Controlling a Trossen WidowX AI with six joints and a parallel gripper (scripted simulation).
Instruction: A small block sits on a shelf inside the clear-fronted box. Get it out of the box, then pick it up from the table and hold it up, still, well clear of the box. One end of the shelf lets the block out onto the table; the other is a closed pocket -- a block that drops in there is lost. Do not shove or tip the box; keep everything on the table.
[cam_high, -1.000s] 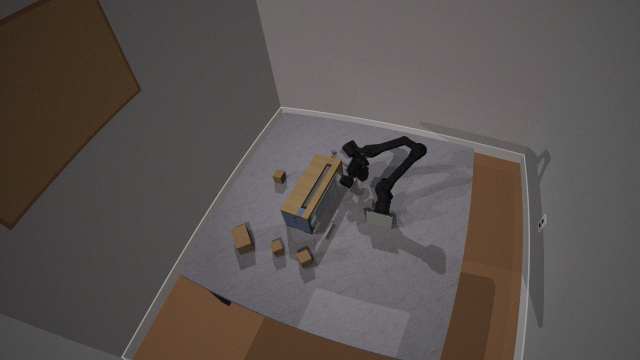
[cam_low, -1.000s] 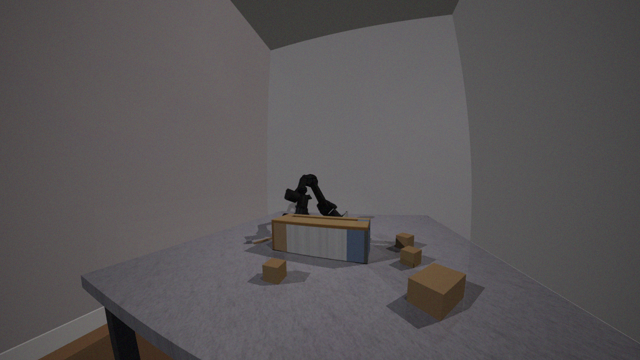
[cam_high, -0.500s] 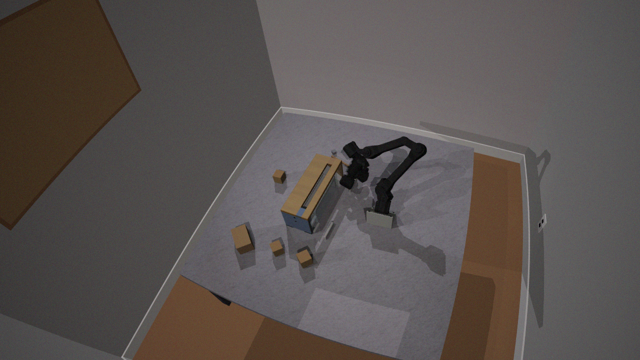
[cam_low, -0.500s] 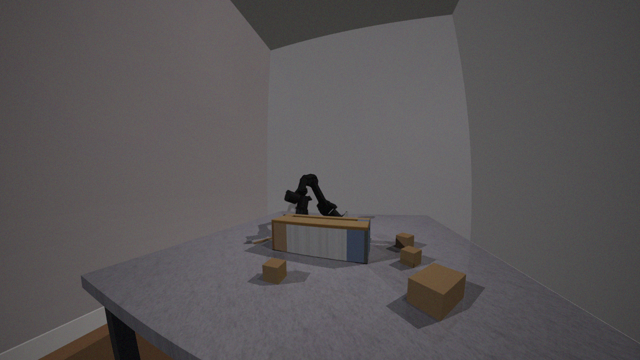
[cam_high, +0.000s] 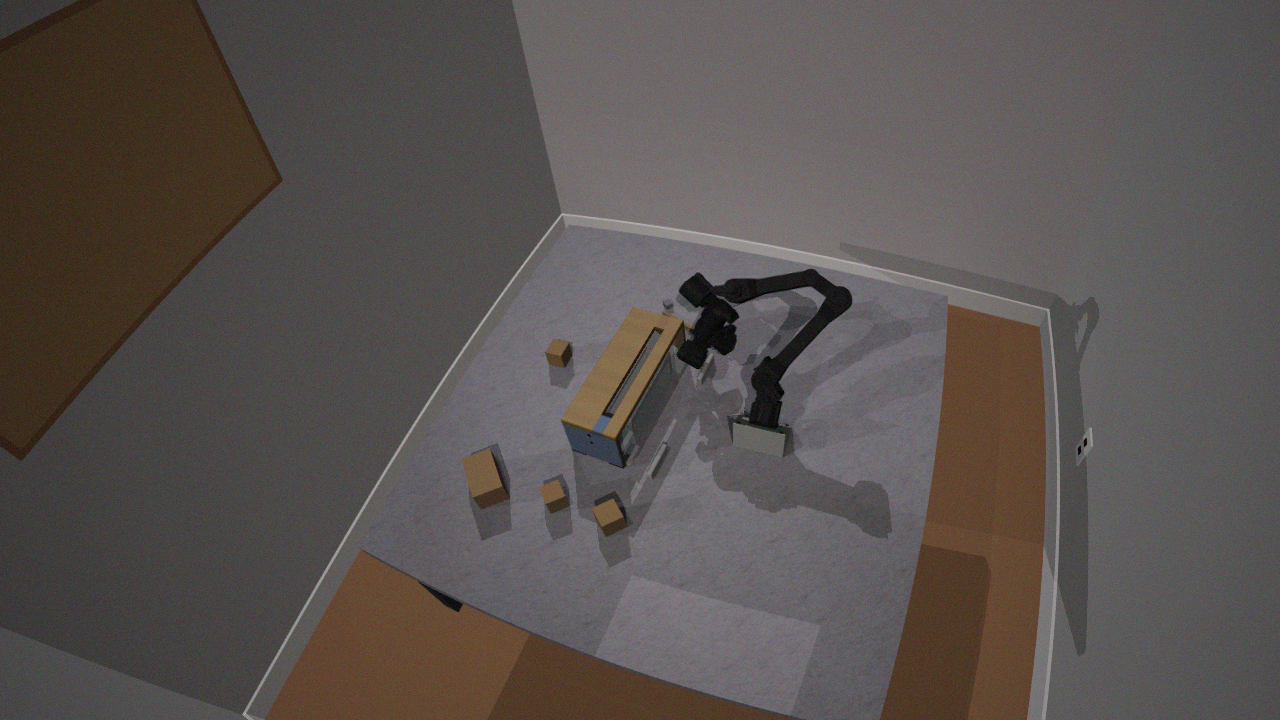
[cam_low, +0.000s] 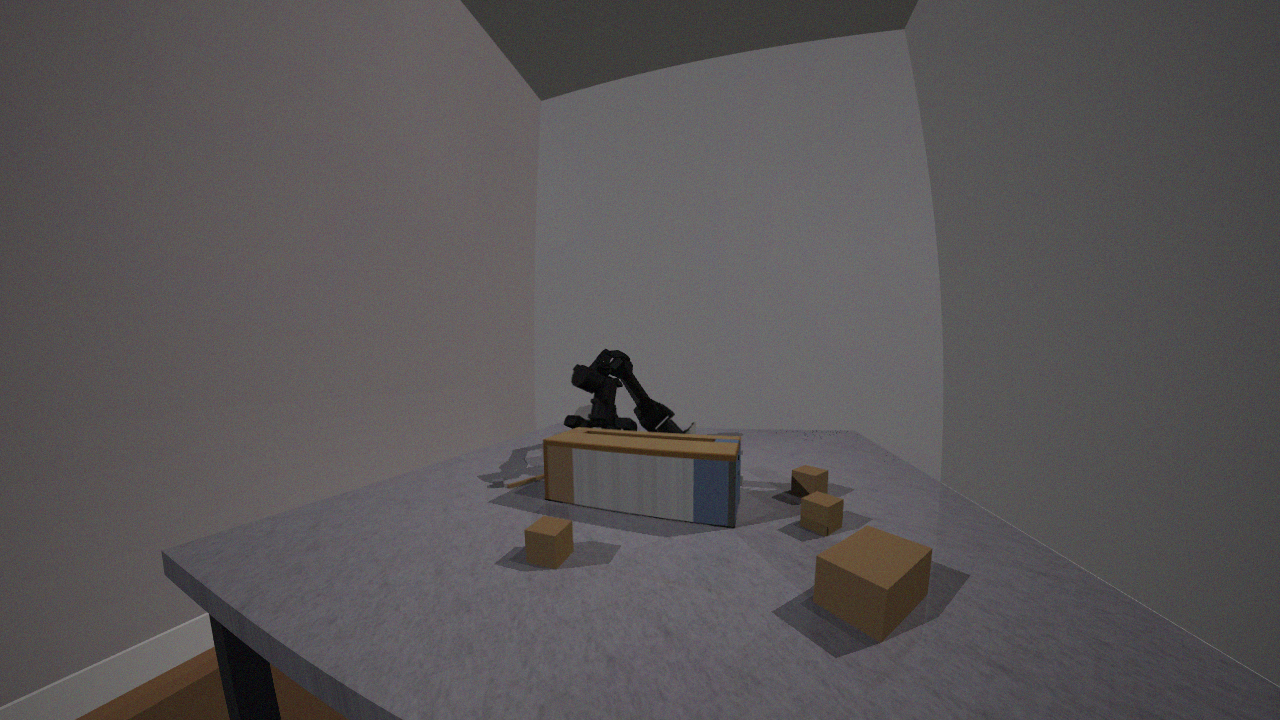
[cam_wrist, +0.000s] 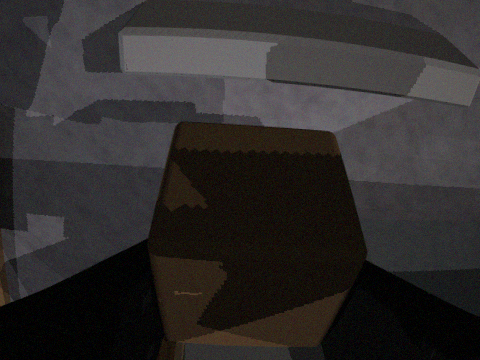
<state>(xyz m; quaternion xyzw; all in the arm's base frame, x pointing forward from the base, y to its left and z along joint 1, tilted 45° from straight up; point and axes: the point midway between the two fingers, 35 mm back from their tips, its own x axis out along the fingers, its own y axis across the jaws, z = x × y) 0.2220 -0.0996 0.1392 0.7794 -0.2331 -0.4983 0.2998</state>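
My gripper tip is now 2 cm past the small brown block and 1 cm below it. From my gripper tip the other things lie so: long box 8 cm ahead, 16 cm to the left, 1 cm above.
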